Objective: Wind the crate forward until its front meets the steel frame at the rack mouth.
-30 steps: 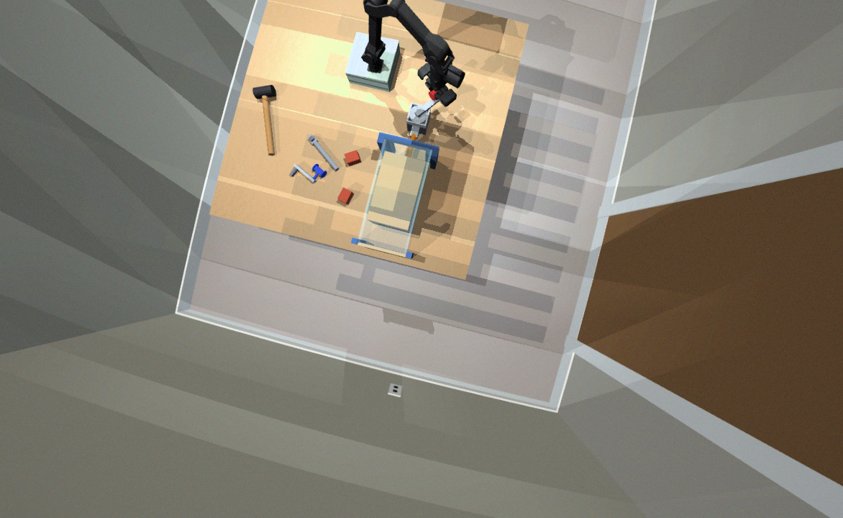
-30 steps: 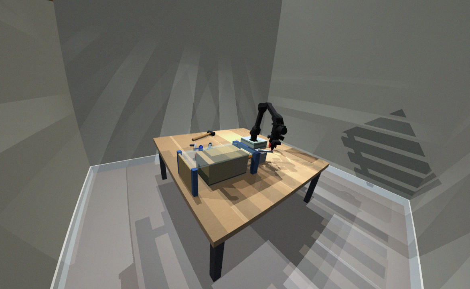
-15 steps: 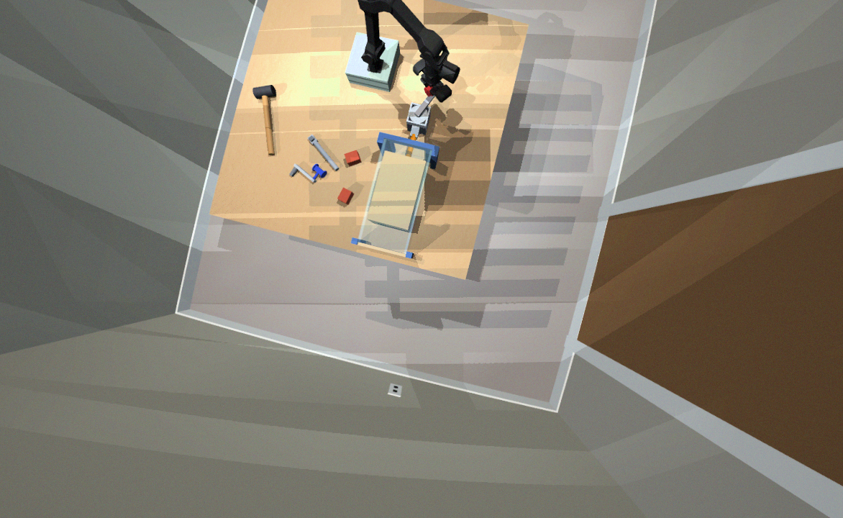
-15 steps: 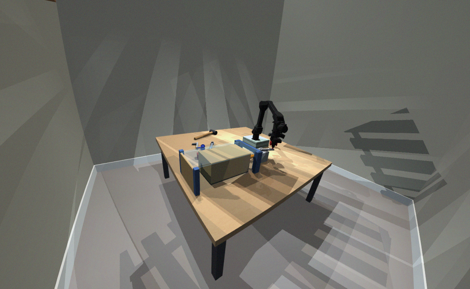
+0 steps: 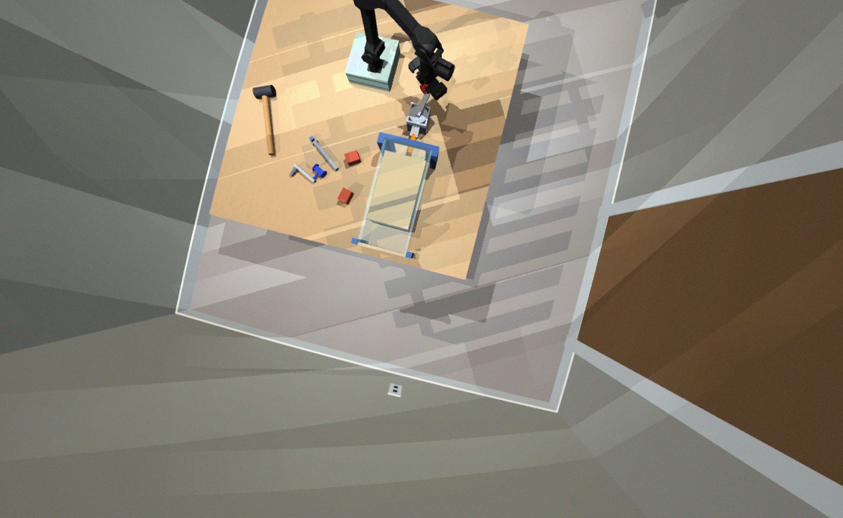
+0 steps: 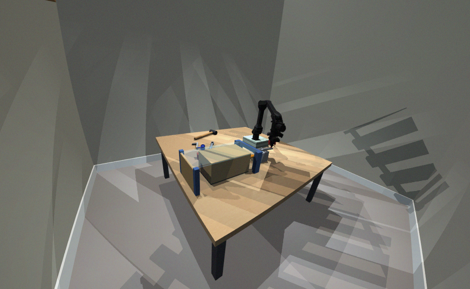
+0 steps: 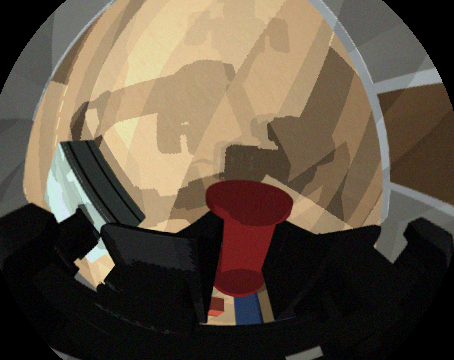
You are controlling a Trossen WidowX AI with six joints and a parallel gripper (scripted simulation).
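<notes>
My gripper tip is now 4 cm short of the winch handle, 1 cm to the left of it and 1 cm above it. The rest, counted from my gripper tip: orange strap: 17 cm ahead, 2 cm to the right, 5 cm below; then red knob: 2 cm above; then grey winch: 8 cm ahead, 3 cm to the right, 8 cm below.
</notes>
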